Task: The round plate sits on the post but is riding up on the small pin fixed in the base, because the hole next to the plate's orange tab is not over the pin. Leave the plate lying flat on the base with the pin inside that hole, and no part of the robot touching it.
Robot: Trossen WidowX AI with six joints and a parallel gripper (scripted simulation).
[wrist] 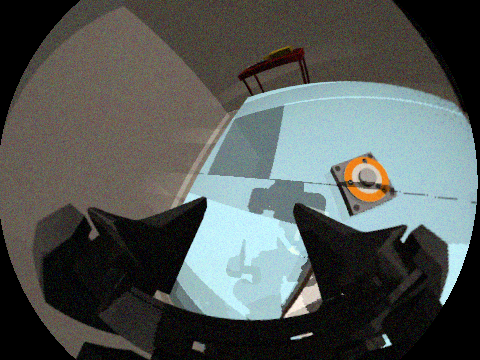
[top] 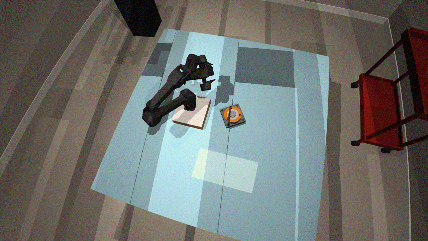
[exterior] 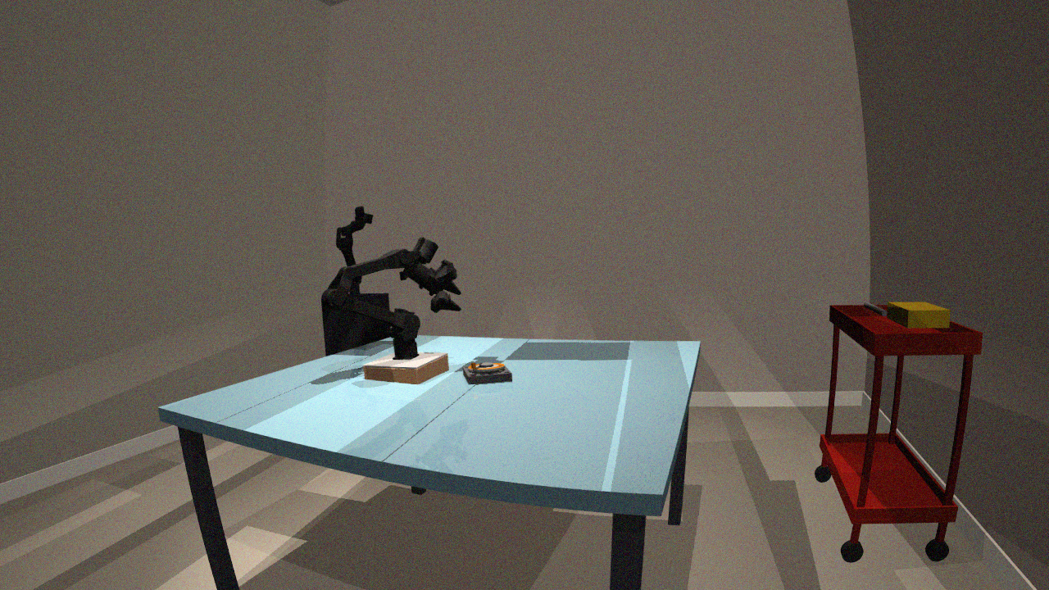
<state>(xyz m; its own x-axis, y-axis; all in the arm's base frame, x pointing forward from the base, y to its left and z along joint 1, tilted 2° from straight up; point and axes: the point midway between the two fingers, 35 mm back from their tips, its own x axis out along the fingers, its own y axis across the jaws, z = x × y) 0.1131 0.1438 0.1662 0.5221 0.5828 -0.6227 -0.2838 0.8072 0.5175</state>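
My gripper tip is now 180 mm to the left of the round plate, 170 mm above it and 130 mm short of it.
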